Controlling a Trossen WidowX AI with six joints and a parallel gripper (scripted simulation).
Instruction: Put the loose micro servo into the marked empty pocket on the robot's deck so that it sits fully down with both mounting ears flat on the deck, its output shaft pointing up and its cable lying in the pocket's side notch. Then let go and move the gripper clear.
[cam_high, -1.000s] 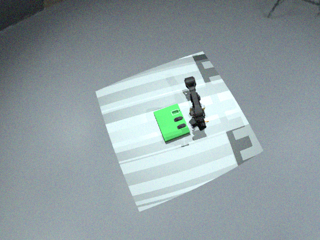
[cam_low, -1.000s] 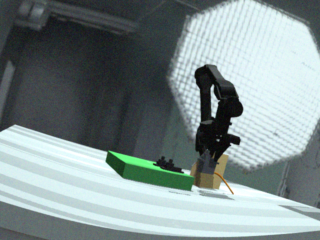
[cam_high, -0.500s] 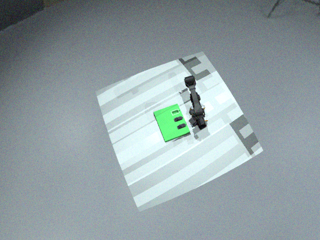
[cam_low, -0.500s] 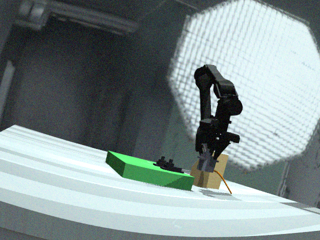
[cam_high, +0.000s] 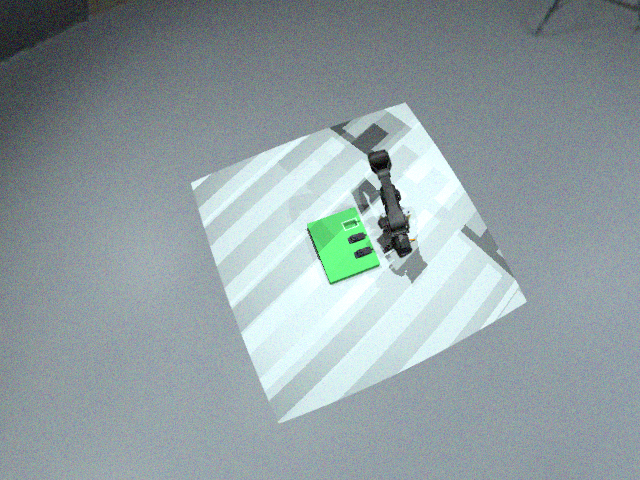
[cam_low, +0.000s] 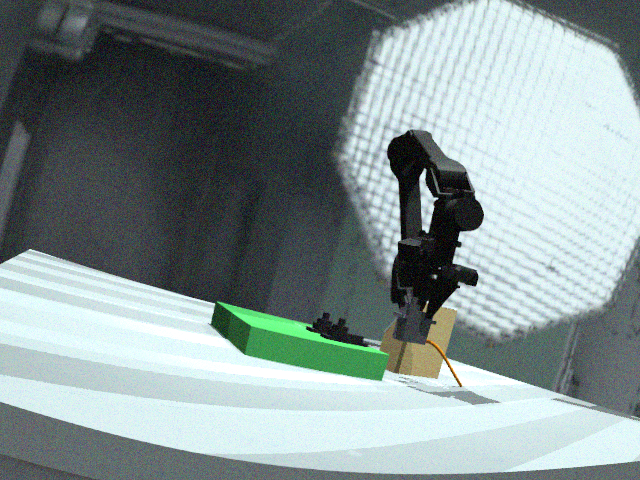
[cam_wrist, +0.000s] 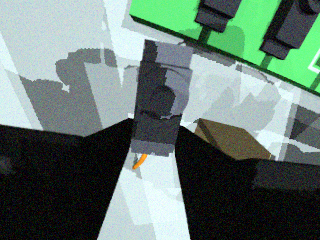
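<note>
The deck lies 230 mm ahead of my gripper tip, 110 mm to the right of it and 100 mm below it.
</note>
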